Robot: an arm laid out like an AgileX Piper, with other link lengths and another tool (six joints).
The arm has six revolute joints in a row. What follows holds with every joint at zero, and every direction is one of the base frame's. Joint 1 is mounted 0.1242 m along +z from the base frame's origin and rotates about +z. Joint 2 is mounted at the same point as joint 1 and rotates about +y. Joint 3 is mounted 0.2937 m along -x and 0.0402 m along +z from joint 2 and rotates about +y. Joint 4 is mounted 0.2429 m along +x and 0.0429 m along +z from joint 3 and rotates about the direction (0.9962, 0, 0.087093). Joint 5 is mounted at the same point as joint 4 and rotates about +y. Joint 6 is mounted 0.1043 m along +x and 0.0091 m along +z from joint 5 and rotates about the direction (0.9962, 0, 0.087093). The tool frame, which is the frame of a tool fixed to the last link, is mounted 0.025 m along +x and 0.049 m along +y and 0.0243 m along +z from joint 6; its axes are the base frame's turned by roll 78.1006, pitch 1.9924 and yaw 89.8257 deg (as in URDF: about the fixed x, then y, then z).
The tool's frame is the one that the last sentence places.
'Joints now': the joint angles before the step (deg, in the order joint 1, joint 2, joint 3, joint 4, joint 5, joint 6). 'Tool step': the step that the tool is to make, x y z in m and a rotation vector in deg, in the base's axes. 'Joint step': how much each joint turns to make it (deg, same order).
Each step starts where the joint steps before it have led.
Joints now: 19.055, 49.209, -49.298, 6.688, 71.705, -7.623
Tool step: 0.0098, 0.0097, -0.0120, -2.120, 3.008, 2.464
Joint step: 2.944, 4.411, -0.012, -1.068, -0.880, 0.358
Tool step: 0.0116, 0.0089, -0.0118, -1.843, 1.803, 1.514
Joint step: 2.073, 4.194, 0.004, -1.130, -1.861, 0.448
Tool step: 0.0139, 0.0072, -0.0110, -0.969, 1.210, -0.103
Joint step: 0.723, 3.919, 0.012, -0.579, -2.485, 0.733
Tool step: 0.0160, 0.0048, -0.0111, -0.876, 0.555, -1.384
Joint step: 0.033, 3.700, -0.009, -0.940, -2.904, 1.453
